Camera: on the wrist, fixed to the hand. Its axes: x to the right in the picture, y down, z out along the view.
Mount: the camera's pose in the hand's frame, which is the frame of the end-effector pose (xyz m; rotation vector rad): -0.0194 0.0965 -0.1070 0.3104 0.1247 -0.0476
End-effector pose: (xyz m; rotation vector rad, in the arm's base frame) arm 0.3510 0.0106 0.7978 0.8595 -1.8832 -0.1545
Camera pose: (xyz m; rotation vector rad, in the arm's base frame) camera 0.3978 0.1219 0.8788 1.0979 -1.7959 0.1640
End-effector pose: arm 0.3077 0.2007 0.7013 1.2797 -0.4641 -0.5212
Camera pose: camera 0.3662 0.3145 0.7703 1.6145 -0.4214 -0.4162
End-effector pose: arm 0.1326 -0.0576 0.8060 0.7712 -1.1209 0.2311
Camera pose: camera 0.1499 0.0867 0.8087 1.0429 -0.9585 0.4141
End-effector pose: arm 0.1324 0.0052 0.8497 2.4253 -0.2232 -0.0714
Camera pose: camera 0.1115 0.0051 0.9936 2.7326 -0.1270 0.1005
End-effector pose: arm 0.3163 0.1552 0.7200 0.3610 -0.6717 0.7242
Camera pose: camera 0.2838 0.2691 0.6357 0.6091 -0.4309 0.8002
